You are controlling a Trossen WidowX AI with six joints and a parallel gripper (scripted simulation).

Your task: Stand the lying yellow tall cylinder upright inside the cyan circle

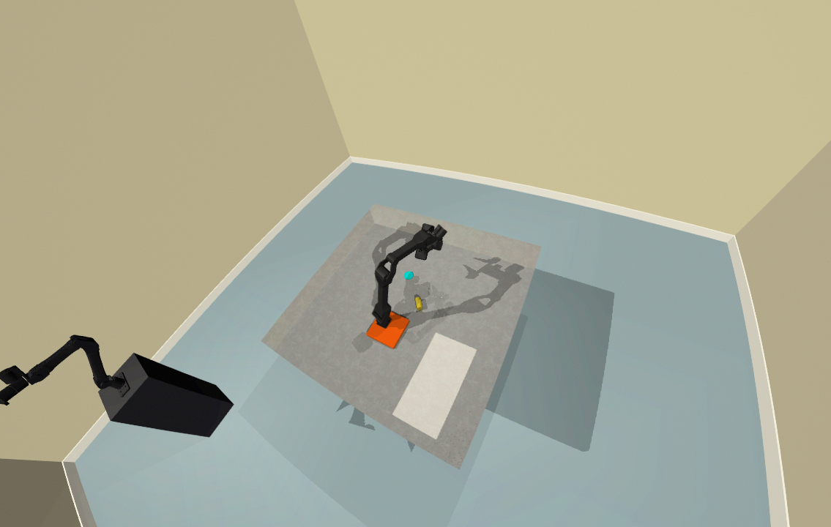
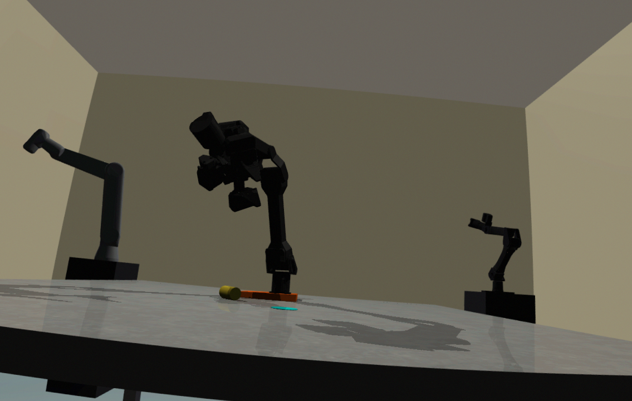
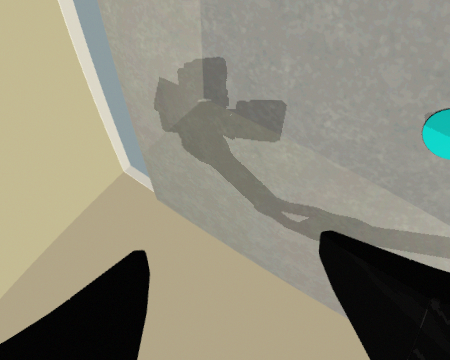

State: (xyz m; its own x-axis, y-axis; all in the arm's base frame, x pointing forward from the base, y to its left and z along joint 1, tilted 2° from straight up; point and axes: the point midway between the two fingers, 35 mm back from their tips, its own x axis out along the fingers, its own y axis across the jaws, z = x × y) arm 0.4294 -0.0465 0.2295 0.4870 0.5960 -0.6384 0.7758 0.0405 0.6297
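Right now the yellow tall cylinder is 26 cm behind my gripper tip, 22 cm below it and 9 cm to the right of it. Also, from my gripper tip: cyan circle: 23 cm below, 11 cm behind, 7 cm to the left.
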